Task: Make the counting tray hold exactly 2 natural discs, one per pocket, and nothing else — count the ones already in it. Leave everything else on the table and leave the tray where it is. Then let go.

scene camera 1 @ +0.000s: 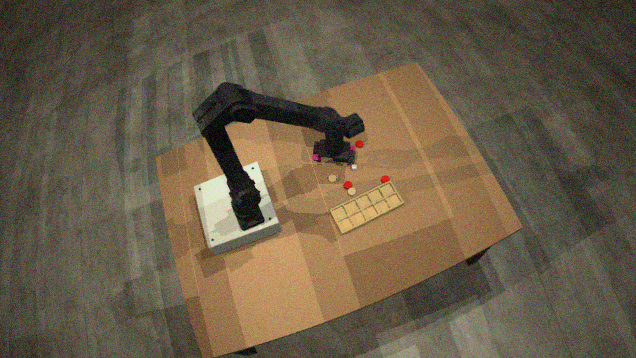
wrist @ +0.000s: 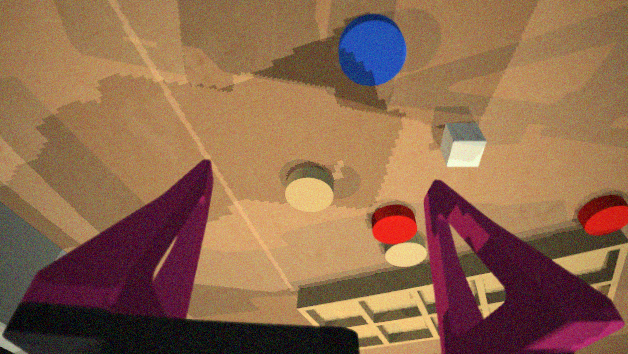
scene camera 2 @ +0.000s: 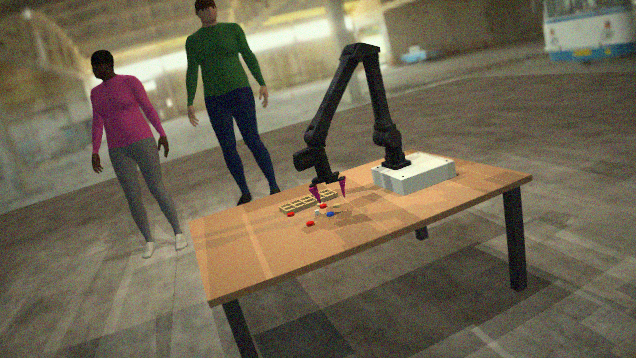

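Note:
My gripper [scene camera 1: 333, 161] [scene camera 2: 332, 199] [wrist: 324, 180] is open and empty above the table, its magenta fingertips wide apart. One natural disc [scene camera 1: 332, 178] [scene camera 2: 336, 205] [wrist: 309, 195] lies on the table, between the fingers as seen in the wrist view but below them. A second natural disc [scene camera 1: 352, 191] [wrist: 406, 254] lies right against or very close to a red disc [scene camera 1: 348, 185] [scene camera 2: 323, 206] [wrist: 394, 227], near the tray. The counting tray [scene camera 1: 372, 218] [scene camera 2: 299, 208] [wrist: 350, 290] has two rows of pockets. Whether any pocket holds a disc is too small and grainy to tell; the right finger hides some pockets in the wrist view.
A second red disc [scene camera 1: 385, 179] [scene camera 2: 291, 214] [wrist: 605, 217] lies beside the tray's long side. A third red disc [scene camera 1: 359, 144] [scene camera 2: 310, 223] lies farther off. A blue disc [scene camera 2: 330, 214] [wrist: 372, 50] and a small whitish cube [scene camera 1: 354, 167] [scene camera 2: 317, 212] [wrist: 466, 152] are near the gripper.

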